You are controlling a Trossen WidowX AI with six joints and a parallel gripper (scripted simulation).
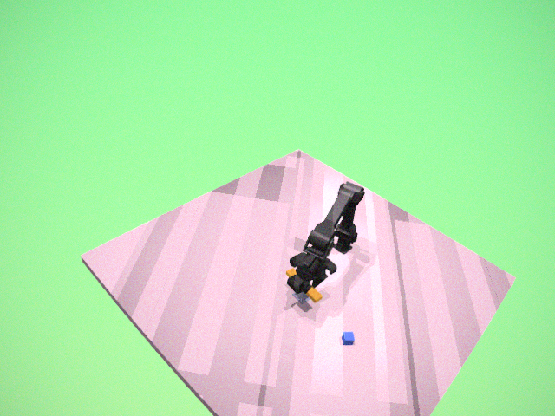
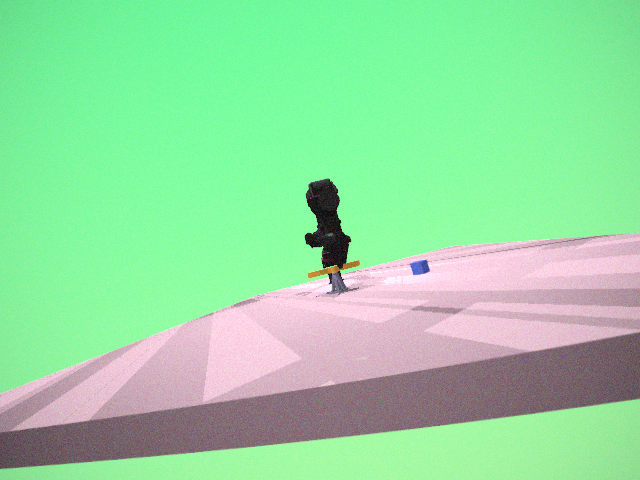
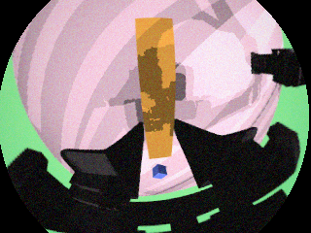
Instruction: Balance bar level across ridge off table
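Now: gripper tip 3 cm to the left of the orange bar. The rest, counted from my gripper tip: small blue cube 2 cm ahead, 21 cm to the left, 5 cm below.
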